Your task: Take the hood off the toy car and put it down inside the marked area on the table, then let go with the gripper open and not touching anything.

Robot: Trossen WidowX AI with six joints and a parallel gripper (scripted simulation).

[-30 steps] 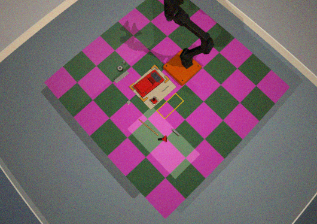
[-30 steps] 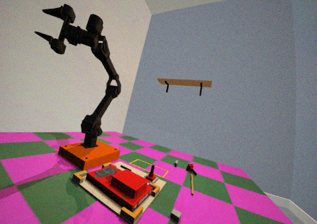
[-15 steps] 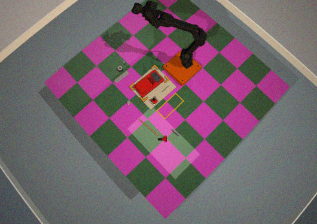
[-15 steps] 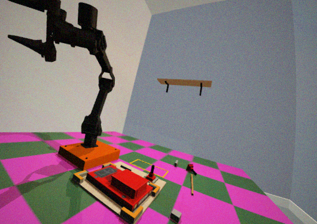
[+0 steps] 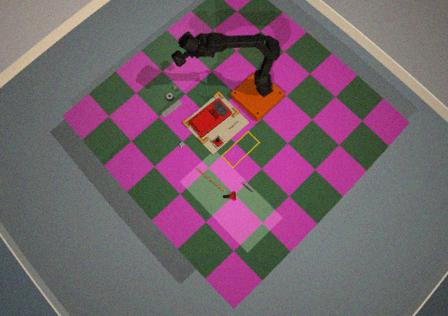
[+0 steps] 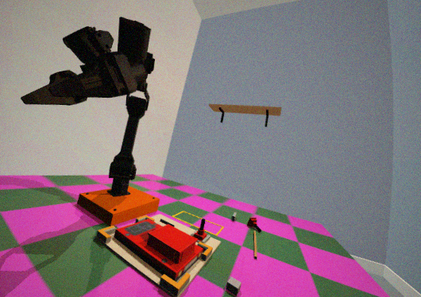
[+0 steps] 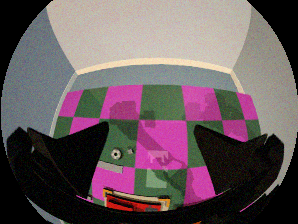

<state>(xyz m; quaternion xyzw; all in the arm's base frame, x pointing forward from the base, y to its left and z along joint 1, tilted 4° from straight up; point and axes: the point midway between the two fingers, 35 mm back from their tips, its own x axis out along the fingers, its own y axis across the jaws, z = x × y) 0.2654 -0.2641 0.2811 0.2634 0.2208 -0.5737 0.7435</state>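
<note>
The red hood lies 270 mm to the left of my gripper tip, 240 mm below it and 70 mm ahead of it. Round my gripper tip: wooden stick 520 mm to the left, 280 mm below, 210 mm ahead; then grey bar 280 mm below, 160 mm ahead, 100 mm to the left.
</note>
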